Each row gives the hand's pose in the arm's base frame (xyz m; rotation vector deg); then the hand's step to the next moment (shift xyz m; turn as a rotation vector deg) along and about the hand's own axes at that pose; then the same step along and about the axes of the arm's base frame.
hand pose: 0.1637 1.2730 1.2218 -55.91 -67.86 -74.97
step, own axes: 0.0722 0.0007 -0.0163 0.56 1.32 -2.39
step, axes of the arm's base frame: -0.0049 -0.0289 0.0680 1.45 -2.36 0.28
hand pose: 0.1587 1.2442 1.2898 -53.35 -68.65 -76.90
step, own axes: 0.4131 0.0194 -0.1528 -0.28 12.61 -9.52
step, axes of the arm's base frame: -0.0226 -0.2322 0.3741 13.36 -8.44 -0.20
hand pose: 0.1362 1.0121 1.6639 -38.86 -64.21 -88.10
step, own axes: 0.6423 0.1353 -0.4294 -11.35 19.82 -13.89
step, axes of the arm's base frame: 0.0111 -0.6578 0.4271 23.83 -7.72 -9.33
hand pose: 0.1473 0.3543 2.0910 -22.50 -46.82 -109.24
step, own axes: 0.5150 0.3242 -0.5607 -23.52 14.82 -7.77
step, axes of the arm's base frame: 0.0919 -0.8222 0.0178 24.56 6.04 -13.91
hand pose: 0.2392 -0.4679 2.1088 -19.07 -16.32 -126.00
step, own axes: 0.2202 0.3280 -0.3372 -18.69 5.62 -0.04
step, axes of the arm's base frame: 0.0866 -0.4652 -0.2143 15.44 10.42 -5.83
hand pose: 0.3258 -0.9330 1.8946 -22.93 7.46 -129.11
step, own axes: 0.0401 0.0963 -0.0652 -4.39 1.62 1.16
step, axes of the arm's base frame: 0.0237 -0.0959 -0.0734 4.23 2.30 -0.33
